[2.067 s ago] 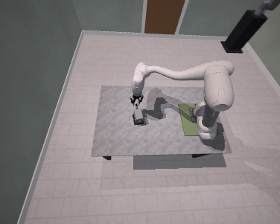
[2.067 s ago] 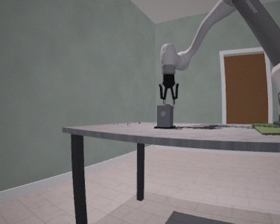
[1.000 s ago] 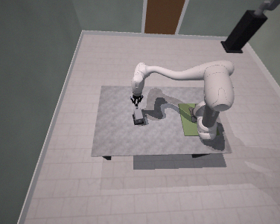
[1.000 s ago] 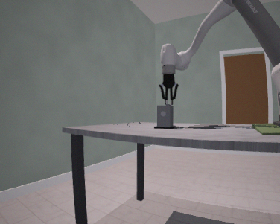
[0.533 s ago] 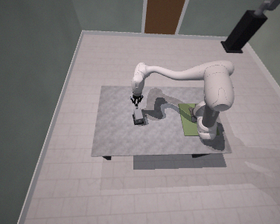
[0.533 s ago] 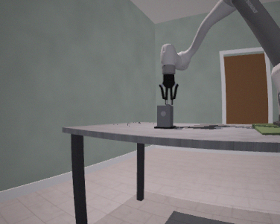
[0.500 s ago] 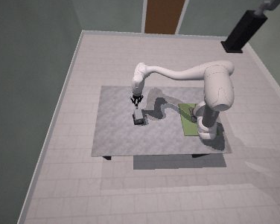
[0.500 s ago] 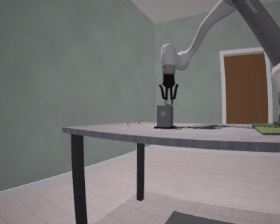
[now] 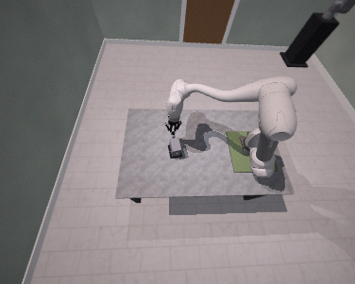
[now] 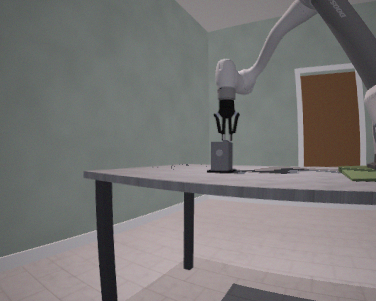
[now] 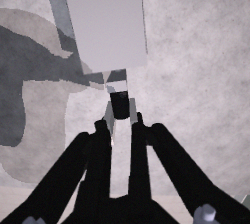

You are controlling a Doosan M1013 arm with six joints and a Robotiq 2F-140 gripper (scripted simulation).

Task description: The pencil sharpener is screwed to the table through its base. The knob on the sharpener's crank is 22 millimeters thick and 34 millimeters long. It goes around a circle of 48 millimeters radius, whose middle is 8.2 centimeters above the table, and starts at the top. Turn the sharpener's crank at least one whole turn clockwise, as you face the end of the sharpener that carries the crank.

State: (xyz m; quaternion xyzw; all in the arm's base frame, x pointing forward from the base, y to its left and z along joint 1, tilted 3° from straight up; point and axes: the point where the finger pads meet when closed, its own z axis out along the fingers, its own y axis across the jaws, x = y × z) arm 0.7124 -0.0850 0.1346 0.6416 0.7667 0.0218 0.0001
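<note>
Right now my hand is 20 mm to the right of the sharpener crank and 10 mm above it.
</note>
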